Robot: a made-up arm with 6 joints.
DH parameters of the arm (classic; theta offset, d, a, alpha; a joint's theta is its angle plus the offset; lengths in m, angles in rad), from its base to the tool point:
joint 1: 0 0.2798 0 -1.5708
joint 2: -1.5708 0 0.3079 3.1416
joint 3: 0 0 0 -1.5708
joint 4: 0 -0.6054 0 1.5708
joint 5: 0 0.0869 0 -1.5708
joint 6: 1.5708 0 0 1.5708
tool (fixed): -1.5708 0 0 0
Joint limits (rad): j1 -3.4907..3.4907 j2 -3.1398..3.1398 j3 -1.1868..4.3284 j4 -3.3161..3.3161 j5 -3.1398..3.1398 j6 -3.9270..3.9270
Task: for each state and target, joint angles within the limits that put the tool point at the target. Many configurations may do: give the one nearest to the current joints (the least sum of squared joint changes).
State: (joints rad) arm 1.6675 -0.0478 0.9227 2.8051 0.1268 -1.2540
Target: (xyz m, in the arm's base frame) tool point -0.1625 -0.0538 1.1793
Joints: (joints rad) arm 0.8298 -0.2562 1.3933 2.8639 0.1268 -1.2540
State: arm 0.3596 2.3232 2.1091 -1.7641 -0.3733 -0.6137
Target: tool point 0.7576 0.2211 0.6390
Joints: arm 0.2632 1.6273 2.4310 -1.7605 -0.3733 -0.6137
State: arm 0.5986 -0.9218 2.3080 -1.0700 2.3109 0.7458
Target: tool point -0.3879 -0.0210 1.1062
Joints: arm -0.0228 -0.2755 1.9494 -1.2202 2.3109 0.7458
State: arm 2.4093 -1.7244 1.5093 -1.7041 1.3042 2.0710
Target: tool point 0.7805 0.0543 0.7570
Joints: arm 3.2157 -1.1384 1.5400 -1.6126 1.3042 2.0710
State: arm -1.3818 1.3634 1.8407 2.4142 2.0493 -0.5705
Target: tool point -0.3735 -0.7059 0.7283
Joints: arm -2.1344 1.1625 1.6270 2.3546 2.0493 -0.5705
